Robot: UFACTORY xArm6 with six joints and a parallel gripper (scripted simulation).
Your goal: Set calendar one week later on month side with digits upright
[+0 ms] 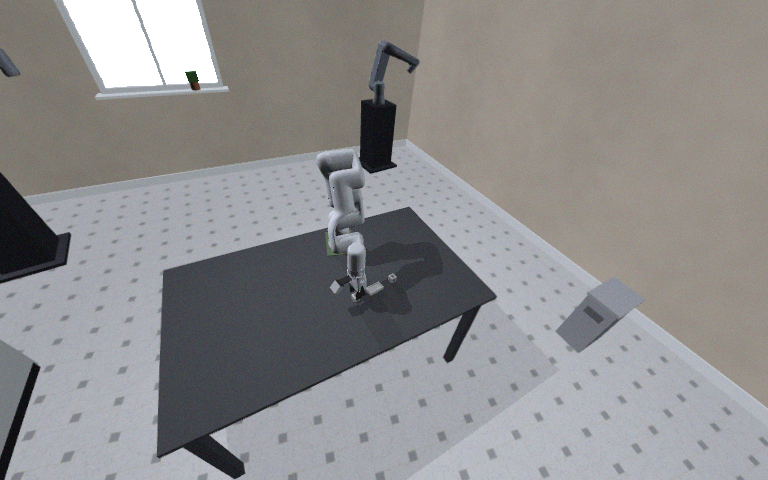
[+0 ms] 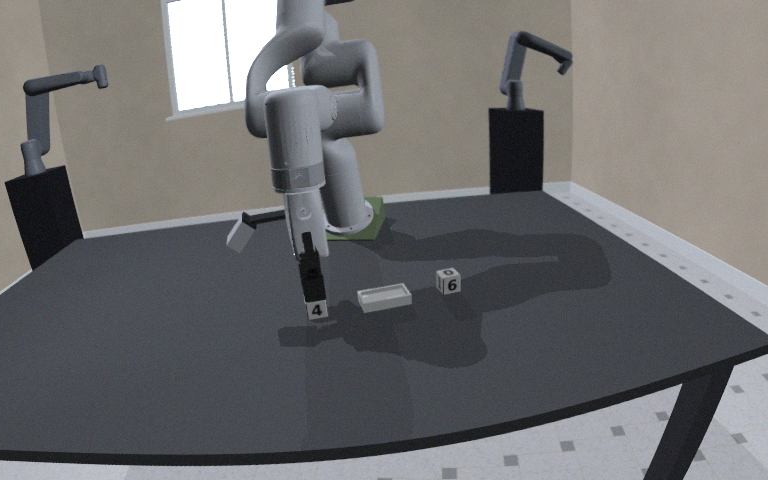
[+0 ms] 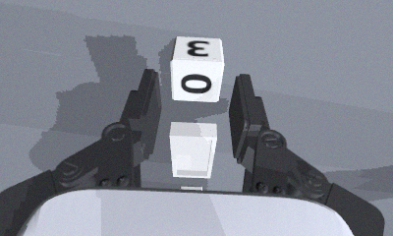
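Right now my hand is 11 cm to the right of the white calendar tray and 5 cm above it.
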